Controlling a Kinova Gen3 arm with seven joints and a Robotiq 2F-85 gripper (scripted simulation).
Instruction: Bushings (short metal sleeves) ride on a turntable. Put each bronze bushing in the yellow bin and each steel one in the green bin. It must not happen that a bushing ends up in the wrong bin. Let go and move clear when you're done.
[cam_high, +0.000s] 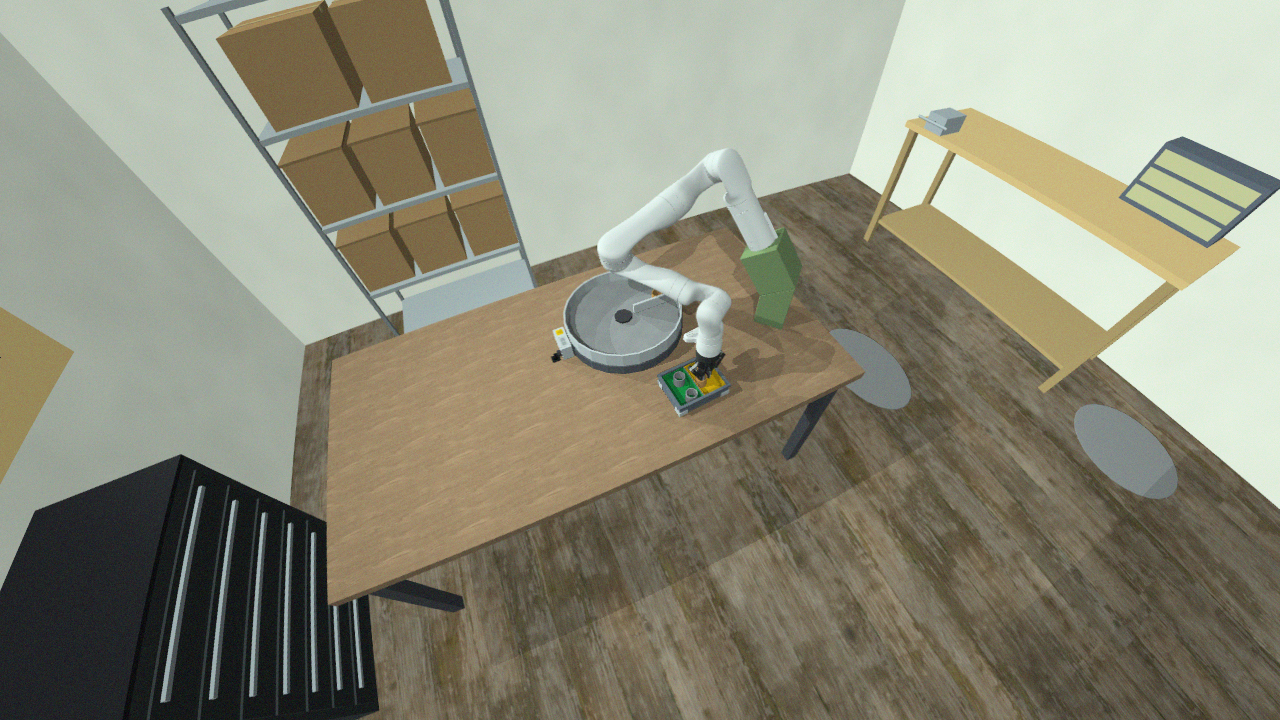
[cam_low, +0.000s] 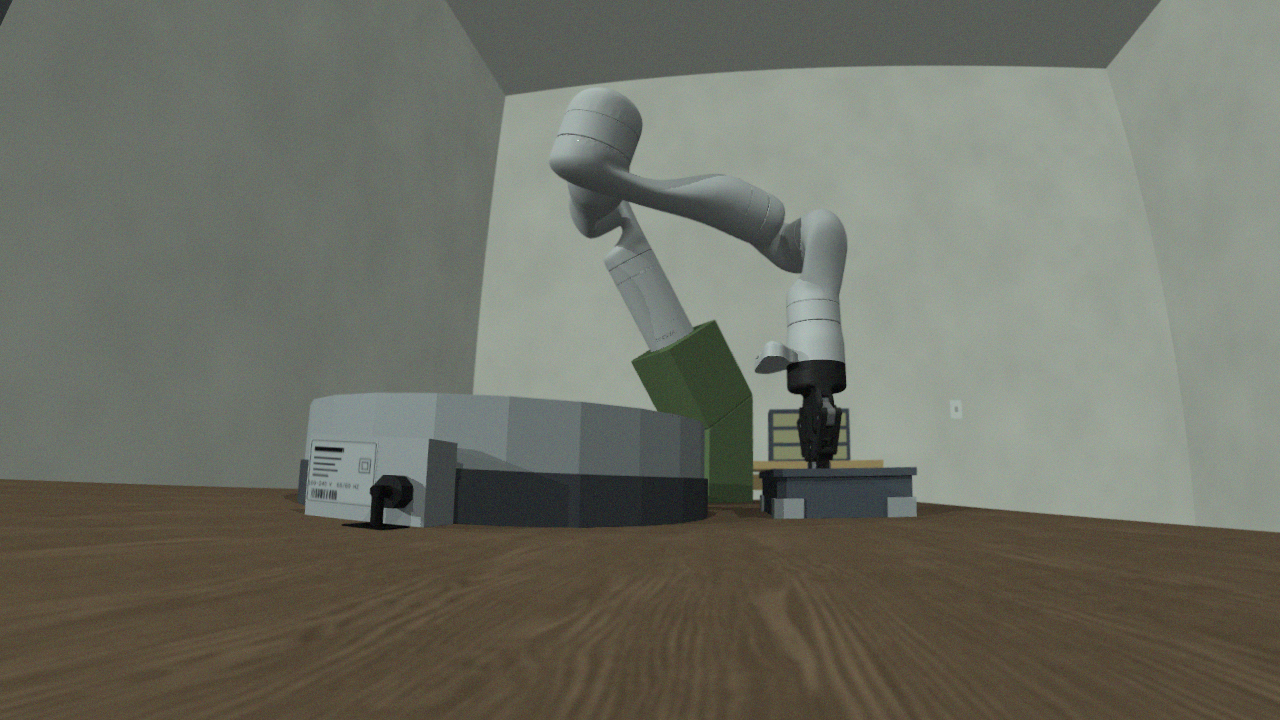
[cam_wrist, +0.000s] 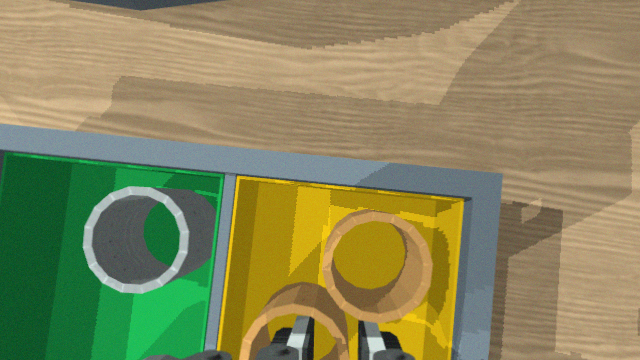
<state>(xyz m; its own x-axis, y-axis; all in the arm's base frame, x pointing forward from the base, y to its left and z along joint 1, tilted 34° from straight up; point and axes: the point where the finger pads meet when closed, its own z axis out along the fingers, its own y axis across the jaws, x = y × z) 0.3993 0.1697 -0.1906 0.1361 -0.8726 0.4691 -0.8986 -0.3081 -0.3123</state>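
Right now the bin tray is 4 cm ahead of my hand, 1 cm to the left of it and 2 cm below it. Round my hand: grey turntable: 15 cm ahead, 34 cm to the right, 1 cm above.
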